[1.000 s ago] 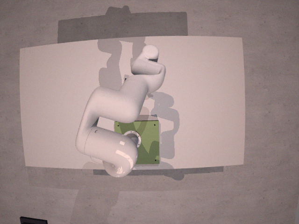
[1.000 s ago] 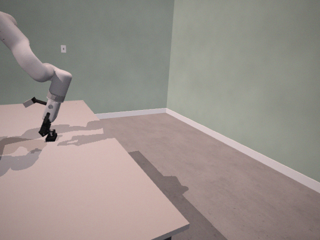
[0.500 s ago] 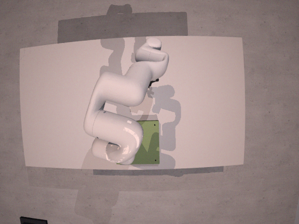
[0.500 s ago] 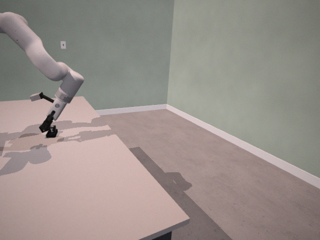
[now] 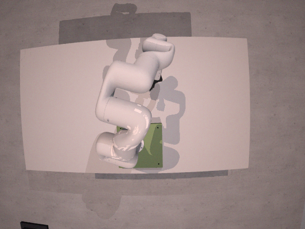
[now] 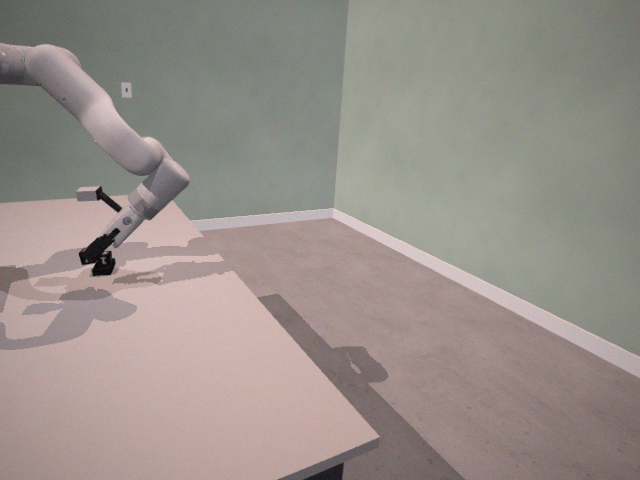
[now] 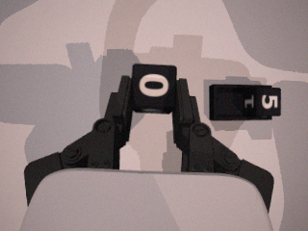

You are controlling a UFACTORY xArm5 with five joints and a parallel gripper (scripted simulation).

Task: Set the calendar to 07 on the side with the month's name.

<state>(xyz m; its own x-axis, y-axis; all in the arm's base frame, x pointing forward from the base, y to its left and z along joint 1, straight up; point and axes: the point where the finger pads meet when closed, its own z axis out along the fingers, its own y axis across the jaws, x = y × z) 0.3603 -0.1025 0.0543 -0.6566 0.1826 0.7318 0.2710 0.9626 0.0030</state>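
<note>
Right now my hand is 10 mm past the black cube and 10 mm above it. Round my hand: black calendar tray (110 mm to the left, 90 mm below, 20 mm ahead).
</note>
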